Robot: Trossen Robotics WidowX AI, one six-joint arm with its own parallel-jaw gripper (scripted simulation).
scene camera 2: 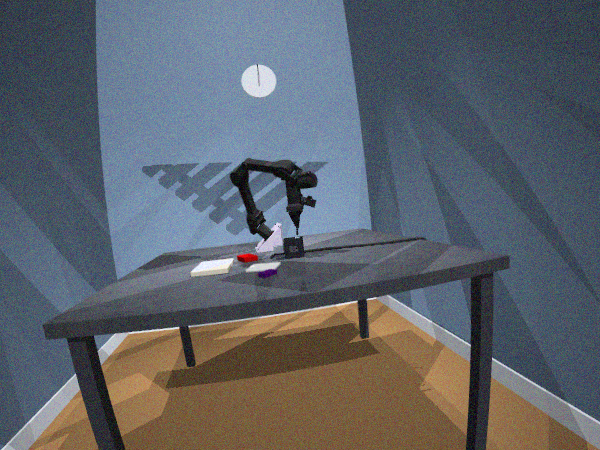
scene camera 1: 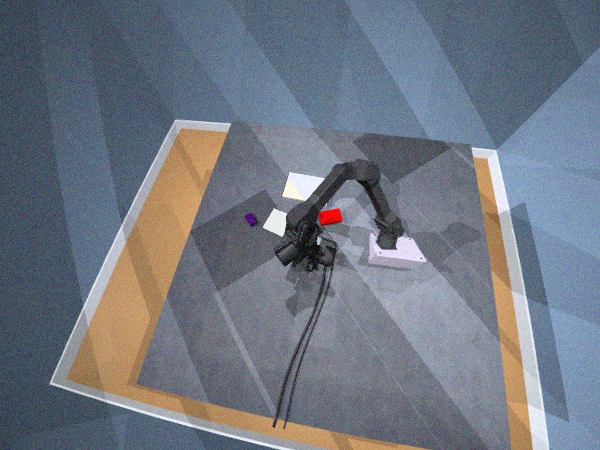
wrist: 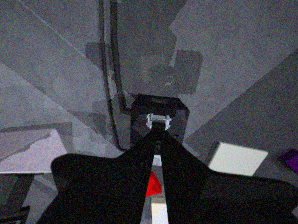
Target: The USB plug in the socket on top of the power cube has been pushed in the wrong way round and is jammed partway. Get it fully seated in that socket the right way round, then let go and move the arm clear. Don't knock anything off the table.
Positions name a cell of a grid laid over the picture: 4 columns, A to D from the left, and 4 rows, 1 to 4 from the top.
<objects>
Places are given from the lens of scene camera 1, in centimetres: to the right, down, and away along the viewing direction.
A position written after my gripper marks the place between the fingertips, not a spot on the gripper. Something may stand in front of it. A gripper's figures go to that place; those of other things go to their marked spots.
my gripper (scene camera 1: C3): 3, 11, 86
cream pad (scene camera 1: B2): 0, -18, 109
</objects>
